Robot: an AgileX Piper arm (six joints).
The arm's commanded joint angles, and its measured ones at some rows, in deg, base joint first. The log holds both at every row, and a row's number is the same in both.
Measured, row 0:
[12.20, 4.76, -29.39, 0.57, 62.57, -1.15]
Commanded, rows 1 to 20:
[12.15, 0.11, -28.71, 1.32, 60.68, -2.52]
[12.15, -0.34, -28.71, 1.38, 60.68, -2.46]
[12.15, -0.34, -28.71, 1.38, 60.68, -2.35]
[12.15, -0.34, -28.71, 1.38, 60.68, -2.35]
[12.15, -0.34, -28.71, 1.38, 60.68, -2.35]
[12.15, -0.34, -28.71, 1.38, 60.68, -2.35]
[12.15, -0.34, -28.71, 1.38, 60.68, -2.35]
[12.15, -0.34, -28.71, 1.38, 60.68, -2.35]
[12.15, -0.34, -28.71, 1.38, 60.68, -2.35]
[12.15, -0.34, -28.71, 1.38, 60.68, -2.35]
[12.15, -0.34, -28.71, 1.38, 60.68, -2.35]
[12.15, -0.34, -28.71, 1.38, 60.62, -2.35]
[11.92, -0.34, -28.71, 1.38, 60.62, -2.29]
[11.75, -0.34, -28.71, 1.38, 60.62, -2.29]
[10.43, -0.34, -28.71, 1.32, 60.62, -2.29]
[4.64, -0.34, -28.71, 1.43, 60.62, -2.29]
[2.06, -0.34, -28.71, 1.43, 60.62, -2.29]
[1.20, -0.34, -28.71, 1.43, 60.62, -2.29]
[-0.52, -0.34, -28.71, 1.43, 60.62, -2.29]
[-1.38, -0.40, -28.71, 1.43, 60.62, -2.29]
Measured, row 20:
[0.11, -0.17, -28.88, 1.03, 61.31, -1.95]
